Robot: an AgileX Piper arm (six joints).
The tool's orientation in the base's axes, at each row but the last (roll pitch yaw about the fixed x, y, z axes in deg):
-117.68 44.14 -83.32
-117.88 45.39 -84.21
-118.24 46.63 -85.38
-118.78 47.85 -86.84
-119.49 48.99 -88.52
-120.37 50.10 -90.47
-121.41 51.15 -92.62
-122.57 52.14 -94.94
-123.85 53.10 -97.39
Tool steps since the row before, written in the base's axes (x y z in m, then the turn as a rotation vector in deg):
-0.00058 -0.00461 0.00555 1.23 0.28 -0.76
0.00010 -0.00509 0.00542 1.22 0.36 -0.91
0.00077 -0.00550 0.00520 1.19 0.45 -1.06
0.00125 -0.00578 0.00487 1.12 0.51 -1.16
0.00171 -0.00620 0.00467 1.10 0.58 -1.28
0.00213 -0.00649 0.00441 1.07 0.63 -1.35
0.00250 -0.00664 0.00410 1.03 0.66 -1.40
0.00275 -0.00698 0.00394 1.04 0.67 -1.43
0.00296 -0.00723 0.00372 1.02 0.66 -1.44
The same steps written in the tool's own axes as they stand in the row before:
-0.00063 -0.00579 -0.00429 0.43 -0.02 1.41
-0.00030 -0.00636 -0.00384 0.48 0.13 1.48
0.00003 -0.00685 -0.00331 0.53 0.29 1.54
0.00031 -0.00711 -0.00284 0.56 0.42 1.54
0.00057 -0.00753 -0.00248 0.60 0.54 1.59
0.00077 -0.00783 -0.00206 0.63 0.63 1.60
0.00090 -0.00799 -0.00160 0.65 0.70 1.60
0.00101 -0.00831 -0.00134 0.66 0.72 1.62
0.00110 -0.00852 -0.00106 0.68 0.72 1.60

